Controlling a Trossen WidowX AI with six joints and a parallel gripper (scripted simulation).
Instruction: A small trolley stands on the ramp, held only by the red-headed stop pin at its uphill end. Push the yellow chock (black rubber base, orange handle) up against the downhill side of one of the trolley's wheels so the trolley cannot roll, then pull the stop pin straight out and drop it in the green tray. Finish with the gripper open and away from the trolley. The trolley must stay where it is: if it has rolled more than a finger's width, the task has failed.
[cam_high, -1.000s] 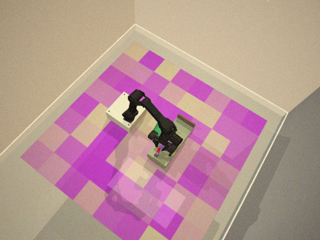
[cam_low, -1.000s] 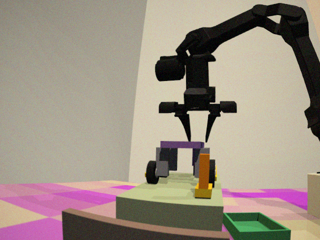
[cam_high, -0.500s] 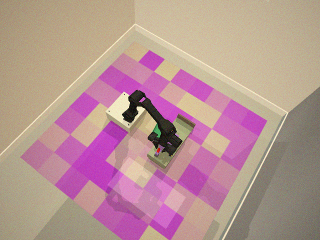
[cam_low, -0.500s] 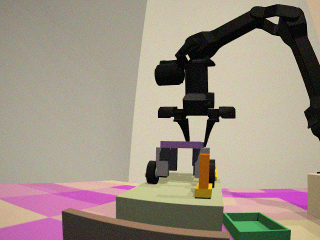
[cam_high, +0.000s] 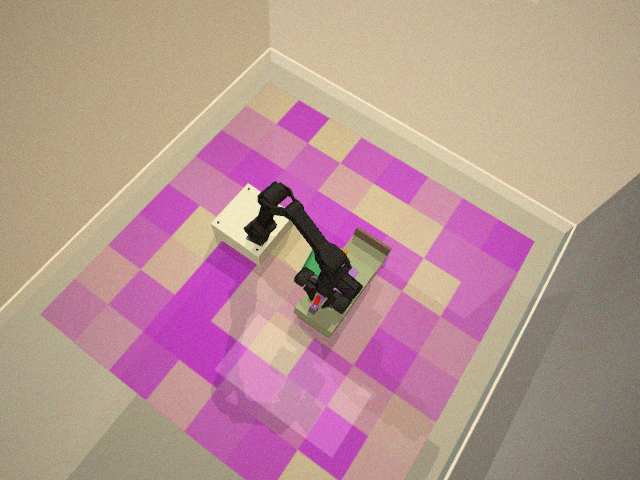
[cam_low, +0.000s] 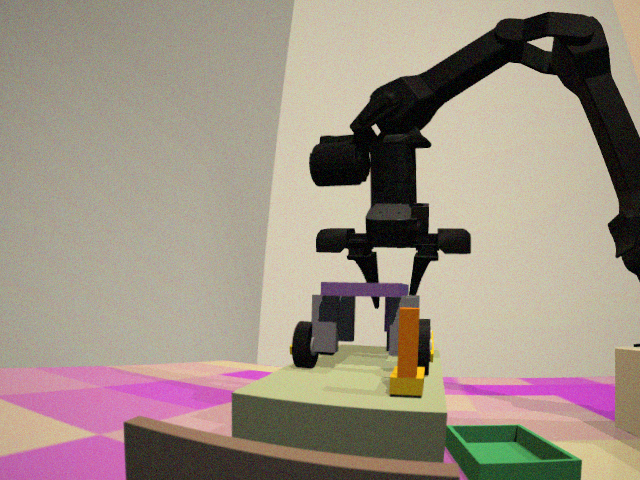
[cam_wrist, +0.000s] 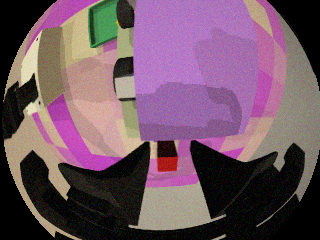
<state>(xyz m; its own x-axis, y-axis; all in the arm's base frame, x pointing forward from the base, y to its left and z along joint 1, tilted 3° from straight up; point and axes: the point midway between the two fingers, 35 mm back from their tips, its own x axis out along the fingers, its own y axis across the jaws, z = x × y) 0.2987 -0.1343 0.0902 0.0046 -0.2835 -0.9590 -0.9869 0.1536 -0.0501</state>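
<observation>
The yellow chock lies 190 mm to the left of my gripper tip and 60 mm below it. From my gripper tip the other things lie so: pale green ramp 30 mm ahead, 100 mm to the left, 90 mm below; red-headed stop pin 10 mm behind, 10 mm below; trolley 30 mm ahead, 90 mm to the left, 30 mm below.
</observation>
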